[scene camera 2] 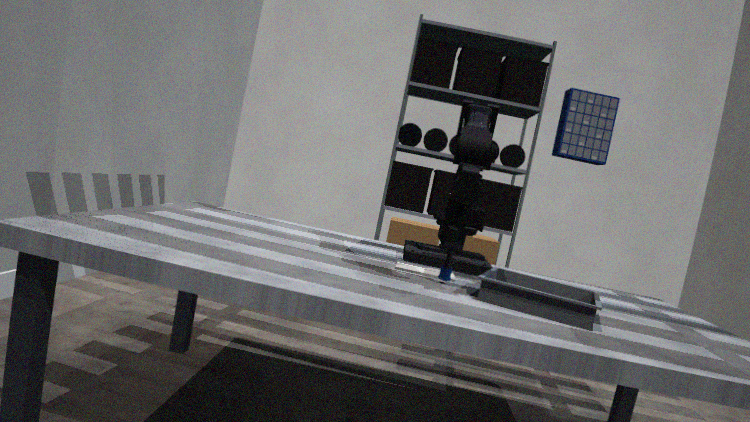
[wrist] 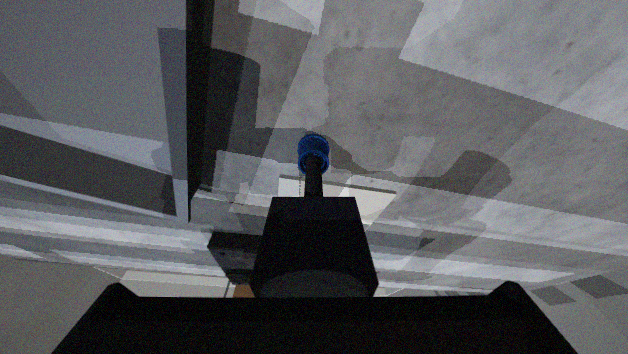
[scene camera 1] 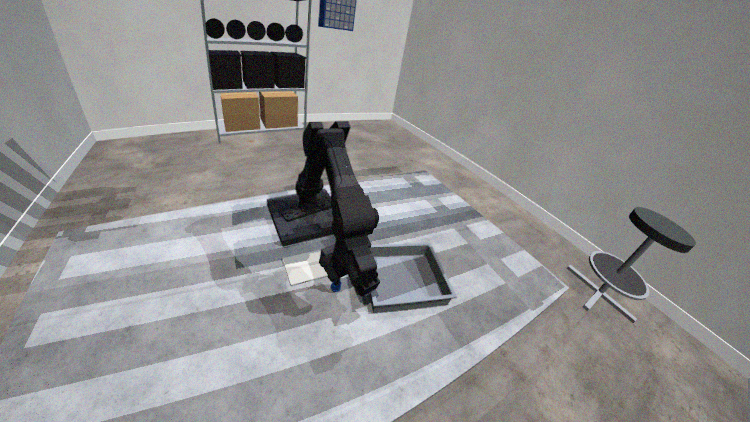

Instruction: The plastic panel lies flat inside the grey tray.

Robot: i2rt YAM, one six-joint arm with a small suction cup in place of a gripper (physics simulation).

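Places are measured from the arm's base along level axes (x back, y right, z up), in centimetres.
Pixels of known places: hand at its tool point: (scene camera 2: 444, 278) (wrist: 313, 148) (scene camera 1: 335, 287); arm's base at its link origin: (scene camera 1: 307, 208).
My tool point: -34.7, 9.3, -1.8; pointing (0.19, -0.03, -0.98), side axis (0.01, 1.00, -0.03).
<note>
Ahead of a thing's pixels: the offset from my tool point to its middle, as dx, dy, dz.
The cream plastic panel {+11.5, +2.1, -0.9} (scene camera 1: 301, 270) (scene camera 2: 414, 268) (wrist: 370, 200) lies flat on the table, left of the grey tray {-8.1, -19.6, +1.3} (scene camera 1: 414, 302) (scene camera 2: 534, 305) (wrist: 174, 125) and outside it. Part of the panel is hidden by the arm. My blue suction cup (scene camera 1: 335, 287) (scene camera 2: 445, 273) (wrist: 313, 152) points down low over the table, just past the panel's front edge, between panel and tray. A strip of table shows between the cup and the panel in the wrist view. The suction is on, and no object shows on the cup. Whether the cup touches the table I cannot tell.
The arm's black base plate (scene camera 1: 293, 228) stands behind the panel. The tray's raised wall is close to the right of the wrist in scene camera 1. A stool (scene camera 1: 661, 229) stands off to the right, and a shelf rack (scene camera 1: 210, 68) stands by the back wall. Striped shadows cross the table.
</note>
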